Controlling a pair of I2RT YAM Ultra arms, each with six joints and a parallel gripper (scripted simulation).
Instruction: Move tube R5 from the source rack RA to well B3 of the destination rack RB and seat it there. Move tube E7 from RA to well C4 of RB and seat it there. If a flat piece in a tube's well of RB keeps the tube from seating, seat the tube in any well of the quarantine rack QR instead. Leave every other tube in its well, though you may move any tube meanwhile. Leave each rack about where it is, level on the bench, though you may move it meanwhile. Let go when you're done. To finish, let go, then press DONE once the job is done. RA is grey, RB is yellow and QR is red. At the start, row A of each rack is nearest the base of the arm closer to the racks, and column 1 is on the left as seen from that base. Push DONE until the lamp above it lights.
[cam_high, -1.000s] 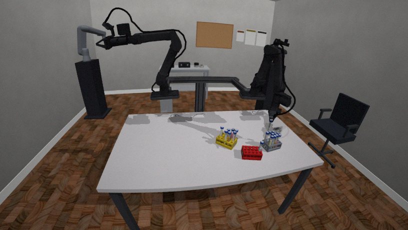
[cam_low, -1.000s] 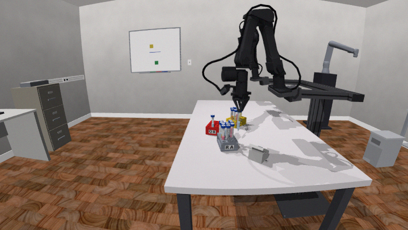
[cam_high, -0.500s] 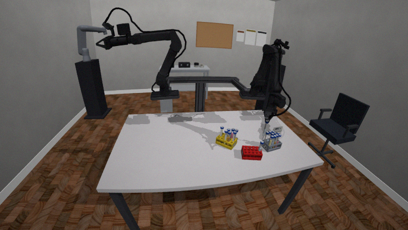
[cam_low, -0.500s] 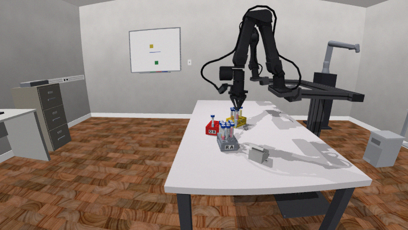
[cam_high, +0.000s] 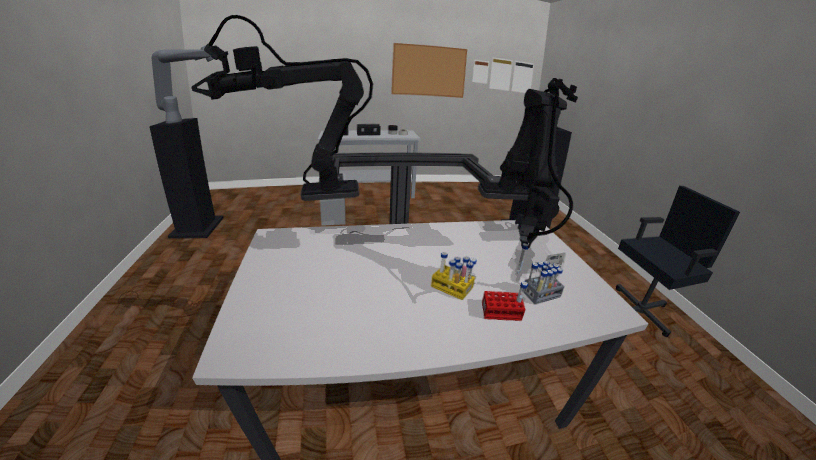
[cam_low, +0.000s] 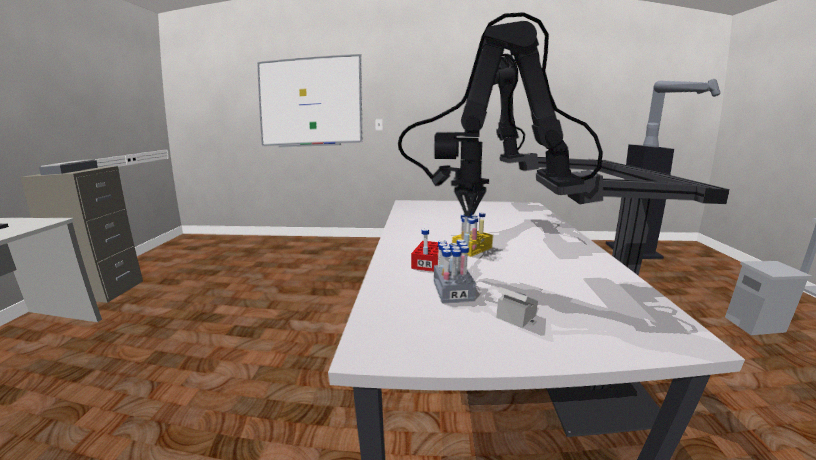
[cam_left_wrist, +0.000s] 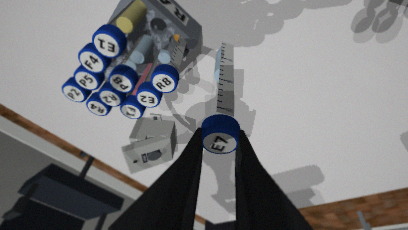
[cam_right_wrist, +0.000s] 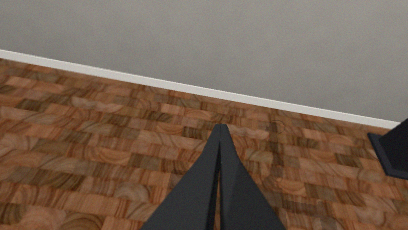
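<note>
My left hand is 11 cm short of the red rack QR, 9 cm to the left of it and 17 cm above it. Round my left hand: grey button box 11 cm behind, 22 cm to the left, 15 cm below; grey rack RA 4 cm ahead, 10 cm to the left, 17 cm below; yellow rack RB 4 cm behind, 23 cm to the right, 17 cm below.
</note>
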